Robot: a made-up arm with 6 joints. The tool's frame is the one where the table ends. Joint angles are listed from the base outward.
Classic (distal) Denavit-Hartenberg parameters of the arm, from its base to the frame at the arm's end. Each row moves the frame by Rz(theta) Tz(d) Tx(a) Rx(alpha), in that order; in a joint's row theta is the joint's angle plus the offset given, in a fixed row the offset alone. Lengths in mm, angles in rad.
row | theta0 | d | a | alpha
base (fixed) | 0 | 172.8 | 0 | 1.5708
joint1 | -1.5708 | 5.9 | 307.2 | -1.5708
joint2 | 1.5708 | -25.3 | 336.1 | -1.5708
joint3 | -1.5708 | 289 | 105.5 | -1.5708
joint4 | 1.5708 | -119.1 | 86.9 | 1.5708
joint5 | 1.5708 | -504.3 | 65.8 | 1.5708
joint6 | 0.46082 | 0 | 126.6 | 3.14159
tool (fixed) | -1.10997 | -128.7 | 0 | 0
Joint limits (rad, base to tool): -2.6..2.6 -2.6..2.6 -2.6..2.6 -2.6..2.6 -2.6..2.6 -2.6..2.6
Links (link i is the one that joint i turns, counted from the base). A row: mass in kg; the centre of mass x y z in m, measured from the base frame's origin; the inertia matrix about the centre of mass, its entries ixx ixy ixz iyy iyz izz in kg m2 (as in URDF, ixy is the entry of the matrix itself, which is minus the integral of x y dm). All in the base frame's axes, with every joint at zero. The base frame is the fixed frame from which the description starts. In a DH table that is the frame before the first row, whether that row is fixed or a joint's. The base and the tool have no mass.
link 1: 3.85; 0.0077 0.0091 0.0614; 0.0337 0 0 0.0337 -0.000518 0.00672
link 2: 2.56; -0.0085 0.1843 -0.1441; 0.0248 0.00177 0 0.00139 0 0.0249
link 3: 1.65; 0.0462 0.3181 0.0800; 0.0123 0 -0.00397 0.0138 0 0.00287
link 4: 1.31; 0.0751 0.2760 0.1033; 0.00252 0 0 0.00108 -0.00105 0.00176
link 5: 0.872; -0.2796 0.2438 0.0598; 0.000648 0.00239 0 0.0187 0 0.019
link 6: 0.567; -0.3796 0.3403 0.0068; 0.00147 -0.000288 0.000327 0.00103 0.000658 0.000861
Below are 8 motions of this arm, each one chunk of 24 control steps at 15 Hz.
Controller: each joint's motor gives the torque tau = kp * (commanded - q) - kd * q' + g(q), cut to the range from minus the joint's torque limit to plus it. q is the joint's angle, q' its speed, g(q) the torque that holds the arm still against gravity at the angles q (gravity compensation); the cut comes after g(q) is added. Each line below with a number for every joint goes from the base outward.
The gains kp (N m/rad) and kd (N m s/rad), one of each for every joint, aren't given. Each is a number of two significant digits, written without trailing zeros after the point. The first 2 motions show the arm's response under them.
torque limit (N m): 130 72 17 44 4.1 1.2
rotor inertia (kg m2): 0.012 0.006 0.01 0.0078 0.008 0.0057
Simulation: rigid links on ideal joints. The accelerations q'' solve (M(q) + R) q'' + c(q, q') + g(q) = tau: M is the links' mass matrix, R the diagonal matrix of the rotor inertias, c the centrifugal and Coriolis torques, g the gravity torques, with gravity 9.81 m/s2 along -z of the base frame. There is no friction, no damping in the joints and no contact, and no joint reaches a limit. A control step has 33 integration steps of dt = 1/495 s. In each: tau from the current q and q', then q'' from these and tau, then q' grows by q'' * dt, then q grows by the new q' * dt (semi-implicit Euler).
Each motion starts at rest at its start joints. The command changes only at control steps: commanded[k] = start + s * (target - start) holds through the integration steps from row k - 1 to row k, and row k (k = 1, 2, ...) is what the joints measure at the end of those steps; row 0 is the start. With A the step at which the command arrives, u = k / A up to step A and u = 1 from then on. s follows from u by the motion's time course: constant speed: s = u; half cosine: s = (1 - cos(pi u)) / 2; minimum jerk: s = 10 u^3 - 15 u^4 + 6 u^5; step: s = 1 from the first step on.
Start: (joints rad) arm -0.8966 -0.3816 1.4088 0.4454 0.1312 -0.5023
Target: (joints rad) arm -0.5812 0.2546 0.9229 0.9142 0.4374 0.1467
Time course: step
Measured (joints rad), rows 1 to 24:
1: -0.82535 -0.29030 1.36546 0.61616 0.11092 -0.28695
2: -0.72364 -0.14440 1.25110 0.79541 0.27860 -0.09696
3: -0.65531 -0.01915 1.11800 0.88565 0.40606 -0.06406
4: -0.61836 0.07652 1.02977 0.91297 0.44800 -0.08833
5: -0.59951 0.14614 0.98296 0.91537 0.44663 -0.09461
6: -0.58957 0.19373 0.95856 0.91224 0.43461 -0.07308
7: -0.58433 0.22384 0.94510 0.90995 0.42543 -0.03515
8: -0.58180 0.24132 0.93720 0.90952 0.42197 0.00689
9: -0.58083 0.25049 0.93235 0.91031 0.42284 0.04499
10: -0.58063 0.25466 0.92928 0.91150 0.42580 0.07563
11: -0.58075 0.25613 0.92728 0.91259 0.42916 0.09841
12: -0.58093 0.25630 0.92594 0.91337 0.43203 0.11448
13: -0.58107 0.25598 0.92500 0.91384 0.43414 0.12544
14: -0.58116 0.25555 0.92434 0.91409 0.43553 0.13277
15: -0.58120 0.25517 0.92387 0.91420 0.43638 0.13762
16: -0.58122 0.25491 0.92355 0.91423 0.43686 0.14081
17: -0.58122 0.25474 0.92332 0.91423 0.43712 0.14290
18: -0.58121 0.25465 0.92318 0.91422 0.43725 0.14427
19: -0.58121 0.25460 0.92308 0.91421 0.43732 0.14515
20: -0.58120 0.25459 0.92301 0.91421 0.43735 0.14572
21: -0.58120 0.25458 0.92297 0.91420 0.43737 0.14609
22: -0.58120 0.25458 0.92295 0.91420 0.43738 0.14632
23: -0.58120 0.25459 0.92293 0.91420 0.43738 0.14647
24: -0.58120 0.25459 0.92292 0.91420 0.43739 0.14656
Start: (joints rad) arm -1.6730 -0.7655 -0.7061 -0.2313 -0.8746 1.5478
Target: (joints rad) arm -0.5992 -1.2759 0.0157 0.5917 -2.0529 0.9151
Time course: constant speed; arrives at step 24
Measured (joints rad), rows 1 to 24:
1: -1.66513 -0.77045 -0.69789 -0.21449 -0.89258 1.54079
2: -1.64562 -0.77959 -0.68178 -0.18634 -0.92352 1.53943
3: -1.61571 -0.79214 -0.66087 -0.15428 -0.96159 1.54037
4: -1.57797 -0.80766 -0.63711 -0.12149 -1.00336 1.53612
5: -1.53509 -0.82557 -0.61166 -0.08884 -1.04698 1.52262
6: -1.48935 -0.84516 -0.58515 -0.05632 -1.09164 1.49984
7: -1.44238 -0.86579 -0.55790 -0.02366 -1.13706 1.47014
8: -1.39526 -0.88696 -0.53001 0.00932 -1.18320 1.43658
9: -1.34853 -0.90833 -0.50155 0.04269 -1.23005 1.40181
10: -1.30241 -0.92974 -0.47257 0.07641 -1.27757 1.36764
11: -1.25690 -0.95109 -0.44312 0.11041 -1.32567 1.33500
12: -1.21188 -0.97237 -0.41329 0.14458 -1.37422 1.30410
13: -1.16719 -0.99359 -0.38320 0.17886 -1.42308 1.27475
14: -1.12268 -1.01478 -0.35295 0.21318 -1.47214 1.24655
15: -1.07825 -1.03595 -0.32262 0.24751 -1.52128 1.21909
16: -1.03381 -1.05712 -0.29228 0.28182 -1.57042 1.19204
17: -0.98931 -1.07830 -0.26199 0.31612 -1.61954 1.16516
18: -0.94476 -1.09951 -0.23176 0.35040 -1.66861 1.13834
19: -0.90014 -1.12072 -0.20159 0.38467 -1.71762 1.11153
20: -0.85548 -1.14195 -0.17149 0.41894 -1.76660 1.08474
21: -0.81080 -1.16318 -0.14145 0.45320 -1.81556 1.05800
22: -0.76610 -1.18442 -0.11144 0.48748 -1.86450 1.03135
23: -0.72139 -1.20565 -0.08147 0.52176 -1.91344 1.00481
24: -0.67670 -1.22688 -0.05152 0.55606 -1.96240 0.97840
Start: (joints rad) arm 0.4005 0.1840 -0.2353 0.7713 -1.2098 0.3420
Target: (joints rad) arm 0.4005 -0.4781 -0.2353 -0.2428 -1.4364 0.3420
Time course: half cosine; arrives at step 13
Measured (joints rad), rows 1 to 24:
1: 0.39944 0.18305 -0.23455 0.76628 -1.21138 0.34425
2: 0.39665 0.17801 -0.23190 0.74654 -1.21745 0.35251
3: 0.39330 0.16460 -0.22768 0.70520 -1.22934 0.36712
4: 0.39061 0.13938 -0.22398 0.64004 -1.24604 0.38381
5: 0.38913 0.10061 -0.22359 0.55290 -1.26503 0.39602
6: 0.38890 0.04849 -0.22870 0.44838 -1.28363 0.39784
7: 0.38981 -0.01484 -0.23987 0.33266 -1.29996 0.38603
8: 0.39184 -0.08578 -0.25537 0.21258 -1.31351 0.36059
9: 0.39506 -0.15978 -0.27129 0.09515 -1.32510 0.32454
10: 0.39934 -0.23207 -0.28267 -0.01285 -1.33649 0.28349
11: 0.40425 -0.29827 -0.28553 -0.10507 -1.34943 0.24475
12: 0.40913 -0.35468 -0.27873 -0.17594 -1.36445 0.21540
13: 0.41334 -0.39844 -0.26454 -0.22101 -1.38012 0.19962
14: 0.41555 -0.42879 -0.24872 -0.24261 -1.39514 0.19980
15: 0.41476 -0.44809 -0.23695 -0.24965 -1.40868 0.21479
16: 0.41175 -0.45984 -0.23067 -0.24978 -1.41946 0.23825
17: 0.40797 -0.46681 -0.22866 -0.24753 -1.42712 0.26352
18: 0.40455 -0.47091 -0.22908 -0.24514 -1.43205 0.28634
19: 0.40206 -0.47336 -0.23047 -0.24344 -1.43491 0.30475
20: 0.40058 -0.47487 -0.23196 -0.24254 -1.43634 0.31839
21: 0.39992 -0.47585 -0.23317 -0.24223 -1.43690 0.32775
22: 0.39978 -0.47653 -0.23400 -0.24226 -1.43698 0.33373
23: 0.39990 -0.47701 -0.23453 -0.24242 -1.43686 0.33730
24: 0.40011 -0.47736 -0.23484 -0.24260 -1.43668 0.33929

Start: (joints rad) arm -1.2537 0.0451 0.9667 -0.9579 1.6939 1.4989
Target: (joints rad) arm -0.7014 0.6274 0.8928 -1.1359 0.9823 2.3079
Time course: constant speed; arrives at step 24
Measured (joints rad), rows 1 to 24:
1: -1.24841 0.04848 0.96527 -0.95942 1.68449 1.49995
2: -1.23612 0.05775 0.96325 -0.96403 1.66759 1.50768
3: -1.21872 0.07215 0.96121 -0.97087 1.64584 1.52422
4: -1.19829 0.09025 0.95913 -0.97872 1.62095 1.54842
5: -1.17631 0.11076 0.95687 -0.98682 1.59412 1.57788
6: -1.15362 0.13279 0.95436 -0.99482 1.56611 1.61025
7: -1.13068 0.15575 0.95162 -1.00262 1.53741 1.64392
8: -1.10766 0.17925 0.94873 -1.01026 1.50833 1.67798
9: -1.08464 0.20309 0.94573 -1.01779 1.47902 1.71203
10: -1.06162 0.22711 0.94268 -1.02525 1.44958 1.74596
11: -1.03861 0.25124 0.93962 -1.03269 1.42006 1.77979
12: -1.01560 0.27543 0.93655 -1.04012 1.39048 1.81355
13: -0.99260 0.29966 0.93349 -1.04754 1.36087 1.84729
14: -0.96960 0.32391 0.93043 -1.05496 1.33123 1.88101
15: -0.94659 0.34816 0.92738 -1.06239 1.30158 1.91474
16: -0.92359 0.37242 0.92434 -1.06981 1.27192 1.94847
17: -0.90059 0.39669 0.92130 -1.07723 1.24224 1.98218
18: -0.87759 0.42096 0.91827 -1.08465 1.21257 2.01589
19: -0.85459 0.44522 0.91523 -1.09207 1.18289 2.04957
20: -0.83158 0.46949 0.91220 -1.09949 1.15321 2.08323
21: -0.80858 0.49376 0.90916 -1.10691 1.12352 2.11686
22: -0.78558 0.51803 0.90613 -1.11433 1.09384 2.15046
23: -0.76257 0.54229 0.90309 -1.12175 1.06415 2.18403
24: -0.73957 0.56656 0.90005 -1.12917 1.03447 2.21757

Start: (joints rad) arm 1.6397 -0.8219 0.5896 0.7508 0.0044 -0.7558
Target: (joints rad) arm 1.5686 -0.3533 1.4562 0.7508 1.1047 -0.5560
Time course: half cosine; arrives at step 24
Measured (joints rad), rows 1 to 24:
1: 1.63969 -0.82164 0.59017 0.75068 0.00594 -0.75534
2: 1.63959 -0.82041 0.59276 0.75038 0.01181 -0.75341
3: 1.63927 -0.81737 0.59902 0.75005 0.02393 -0.74934
4: 1.63856 -0.81183 0.61028 0.74980 0.04327 -0.74324
5: 1.63732 -0.80332 0.62737 0.74967 0.07015 -0.73568
6: 1.63546 -0.79158 0.65069 0.74967 0.10446 -0.72734
7: 1.63294 -0.77657 0.68023 0.74976 0.14585 -0.71880
8: 1.62980 -0.75841 0.71570 0.74994 0.19380 -0.71043
9: 1.62611 -0.73733 0.75656 0.75018 0.24765 -0.70240
10: 1.62197 -0.71366 0.80211 0.75044 0.30661 -0.69473
11: 1.61748 -0.68780 0.85153 0.75071 0.36976 -0.68734
12: 1.61275 -0.66019 0.90395 0.75095 0.43611 -0.68012
13: 1.60788 -0.63132 0.95841 0.75115 0.50456 -0.67294
14: 1.60298 -0.60170 1.01395 0.75129 0.57397 -0.66571
15: 1.59812 -0.57183 1.06957 0.75137 0.64319 -0.65837
16: 1.59339 -0.54224 1.12430 0.75140 0.71103 -0.65091
17: 1.58887 -0.51344 1.17717 0.75136 0.77632 -0.64336
18: 1.58462 -0.48593 1.22726 0.75129 0.83796 -0.63579
19: 1.58071 -0.46019 1.27372 0.75119 0.89486 -0.62830
20: 1.57721 -0.43665 1.31574 0.75107 0.94605 -0.62102
21: 1.57417 -0.41573 1.35264 0.75095 0.99060 -0.61413
22: 1.57164 -0.39778 1.38380 0.75084 1.02776 -0.60781
23: 1.56966 -0.38310 1.40872 0.75075 1.05684 -0.60226
24: 1.56827 -0.37192 1.42699 0.75067 1.07734 -0.59770

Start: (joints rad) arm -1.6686 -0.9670 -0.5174 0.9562 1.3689 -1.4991
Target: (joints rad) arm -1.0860 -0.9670 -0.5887 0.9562 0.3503 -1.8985
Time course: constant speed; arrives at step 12
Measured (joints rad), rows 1 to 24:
1: -1.66159 -0.96523 -0.51843 0.95679 1.34637 -1.50415
2: -1.64121 -0.96264 -0.52074 0.95773 1.30232 -1.51796
3: -1.60801 -0.96072 -0.52381 0.95840 1.24269 -1.53828
4: -1.56541 -0.96020 -0.52765 0.95843 1.17199 -1.56315
5: -1.51725 -0.96108 -0.53242 0.95780 1.09375 -1.59149
6: -1.46654 -0.96296 -0.53806 0.95677 1.01079 -1.62237
7: -1.41520 -0.96528 -0.54434 0.95564 0.92534 -1.65469
8: -1.36422 -0.96758 -0.55097 0.95467 0.83897 -1.68746
9: -1.31394 -0.96952 -0.55766 0.95398 0.75264 -1.71997
10: -1.26435 -0.97096 -0.56424 0.95360 0.66678 -1.75196
11: -1.21530 -0.97189 -0.57061 0.95349 0.58147 -1.78348
12: -1.16659 -0.97239 -0.57677 0.95355 0.49661 -1.81477
13: -1.12514 -0.97398 -0.58133 0.95247 0.43833 -1.83831
14: -1.09689 -0.97593 -0.58539 0.95181 0.40227 -1.84803
15: -1.08123 -0.97716 -0.58900 0.95190 0.38071 -1.84899
16: -1.07497 -0.97724 -0.59157 0.95255 0.36813 -1.84805
17: -1.07452 -0.97628 -0.59277 0.95347 0.36089 -1.84969
18: -1.07691 -0.97462 -0.59276 0.95441 0.35672 -1.85521
19: -1.08012 -0.97267 -0.59194 0.95522 0.35430 -1.86374
20: -1.08302 -0.97076 -0.59076 0.95585 0.35290 -1.87347
21: -1.08512 -0.96913 -0.58958 0.95629 0.35208 -1.88270
22: -1.08638 -0.96790 -0.58863 0.95653 0.35158 -1.89030
23: -1.08695 -0.96708 -0.58801 0.95663 0.35125 -1.89580
24: -1.08706 -0.96662 -0.58770 0.95662 0.35102 -1.89925

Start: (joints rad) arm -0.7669 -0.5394 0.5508 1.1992 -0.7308 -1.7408
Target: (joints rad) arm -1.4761 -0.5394 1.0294 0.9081 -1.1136 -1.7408
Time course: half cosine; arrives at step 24
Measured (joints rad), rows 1 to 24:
1: -0.76751 -0.53946 0.55110 1.19868 -0.73093 -1.74058
2: -0.77024 -0.53966 0.55244 1.19664 -0.73187 -1.73933
3: -0.77665 -0.54000 0.55574 1.19245 -0.73457 -1.73633
4: -0.78778 -0.54042 0.56171 1.18596 -0.73973 -1.73174
5: -0.80414 -0.54087 0.57086 1.17726 -0.74772 -1.72640
6: -0.82579 -0.54128 0.58341 1.16652 -0.75864 -1.72130
7: -0.85252 -0.54164 0.59936 1.15394 -0.77244 -1.71720
8: -0.88393 -0.54192 0.61855 1.13970 -0.78892 -1.71450
9: -0.91947 -0.54211 0.64072 1.12404 -0.80781 -1.71331
10: -0.95853 -0.54222 0.66550 1.10721 -0.82878 -1.71356
11: -1.00042 -0.54224 0.69249 1.08948 -0.85145 -1.71508
12: -1.04441 -0.54218 0.72126 1.07116 -0.87542 -1.71766
13: -1.08976 -0.54204 0.75132 1.05254 -0.90028 -1.72109
14: -1.13567 -0.54184 0.78219 1.03396 -0.92559 -1.72516
15: -1.18136 -0.54158 0.81336 1.01571 -0.95092 -1.72964
16: -1.22605 -0.54127 0.84430 0.99811 -0.97583 -1.73432
17: -1.26897 -0.54094 0.87449 0.98145 -0.99987 -1.73898
18: -1.30937 -0.54059 0.90339 0.96599 -1.02263 -1.74339
19: -1.34656 -0.54025 0.93049 0.95201 -1.04370 -1.74737
20: -1.37991 -0.53992 0.95528 0.93973 -1.06269 -1.75077
21: -1.40883 -0.53961 0.97732 0.92936 -1.07927 -1.75349
22: -1.43283 -0.53933 0.99618 0.92108 -1.09314 -1.75552
23: -1.45149 -0.53908 1.01152 0.91506 -1.10406 -1.75688
24: -1.46450 -0.53887 1.02303 0.91139 -1.11185 -1.75768

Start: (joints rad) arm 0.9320 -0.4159 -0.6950 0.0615 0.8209 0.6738
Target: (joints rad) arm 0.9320 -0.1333 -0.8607 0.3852 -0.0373 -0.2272
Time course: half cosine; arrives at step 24
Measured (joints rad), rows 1 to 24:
1: 0.93205 -0.41575 -0.69507 0.06200 0.81943 0.67366
2: 0.93221 -0.41502 -0.69549 0.06394 0.81416 0.67267
3: 0.93246 -0.41316 -0.69669 0.06796 0.80385 0.66942
4: 0.93273 -0.40976 -0.69894 0.07442 0.78796 0.66220
5: 0.93296 -0.40454 -0.70240 0.08342 0.76638 0.64957
6: 0.93312 -0.39737 -0.70712 0.09488 0.73921 0.63060
7: 0.93320 -0.38824 -0.71306 0.10862 0.70669 0.60487
8: 0.93320 -0.37723 -0.72015 0.12440 0.66923 0.57247
9: 0.93315 -0.36451 -0.72827 0.14191 0.62732 0.53379
10: 0.93306 -0.35026 -0.73729 0.16085 0.58160 0.48952
11: 0.93294 -0.33474 -0.74705 0.18086 0.53277 0.44049
12: 0.93281 -0.31819 -0.75735 0.20160 0.48163 0.38766
13: 0.93265 -0.30091 -0.76801 0.22270 0.42902 0.33205
14: 0.93249 -0.28319 -0.77883 0.24381 0.37583 0.27473
15: 0.93231 -0.26532 -0.78958 0.26457 0.32295 0.21678
16: 0.93213 -0.24760 -0.80007 0.28462 0.27129 0.15923
17: 0.93193 -0.23033 -0.81010 0.30363 0.22171 0.10311
18: 0.93172 -0.21380 -0.81947 0.32128 0.17507 0.04935
19: 0.93151 -0.19828 -0.82803 0.33727 0.13215 -0.00117
20: 0.93129 -0.18403 -0.83562 0.35133 0.09368 -0.04763
21: 0.93108 -0.17130 -0.84215 0.36322 0.06032 -0.08933
22: 0.93089 -0.16030 -0.84750 0.37274 0.03263 -0.12562
23: 0.93071 -0.15124 -0.85163 0.37971 0.01109 -0.15594
24: 0.93055 -0.14428 -0.85450 0.38401 -0.00394 -0.17984

